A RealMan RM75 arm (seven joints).
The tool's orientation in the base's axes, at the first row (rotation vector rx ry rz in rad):
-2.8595, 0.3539, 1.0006
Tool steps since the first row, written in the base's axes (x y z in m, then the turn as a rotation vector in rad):
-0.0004, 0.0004, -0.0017, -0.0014, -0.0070, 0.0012
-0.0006, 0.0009, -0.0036, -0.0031, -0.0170, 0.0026
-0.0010, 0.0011, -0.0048, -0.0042, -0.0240, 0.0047
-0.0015, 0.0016, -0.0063, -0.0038, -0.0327, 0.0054
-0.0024, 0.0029, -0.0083, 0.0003, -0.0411, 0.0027
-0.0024, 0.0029, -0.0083, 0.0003, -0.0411, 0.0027
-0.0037, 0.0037, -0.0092, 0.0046, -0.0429, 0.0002
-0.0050, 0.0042, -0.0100, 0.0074, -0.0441, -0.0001
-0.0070, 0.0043, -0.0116, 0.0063, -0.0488, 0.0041
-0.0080, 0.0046, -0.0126, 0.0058, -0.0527, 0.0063
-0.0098, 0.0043, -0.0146, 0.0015, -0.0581, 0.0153
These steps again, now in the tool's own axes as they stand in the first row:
0.0007, -0.0003, 0.0016, -0.0005, 0.0071, -0.0012
0.0016, -0.0007, 0.0033, -0.0008, 0.0172, -0.0029
0.0020, -0.0008, 0.0045, -0.0016, 0.0242, -0.0050
0.0025, -0.0011, 0.0061, -0.0001, 0.0326, -0.0072
0.0028, -0.0021, 0.0084, 0.0062, 0.0397, -0.0089
0.0028, -0.0021, 0.0084, 0.0062, 0.0397, -0.0089
0.0022, -0.0026, 0.0100, 0.0114, 0.0404, -0.0099
0.0017, -0.0027, 0.0115, 0.0139, 0.0409, -0.0115
0.0011, -0.0023, 0.0140, 0.0113, 0.0457, -0.0149
0.0009, -0.0024, 0.0154, 0.0103, 0.0496, -0.0169
0.0009, -0.0016, 0.0180, 0.0025, 0.0558, -0.0222

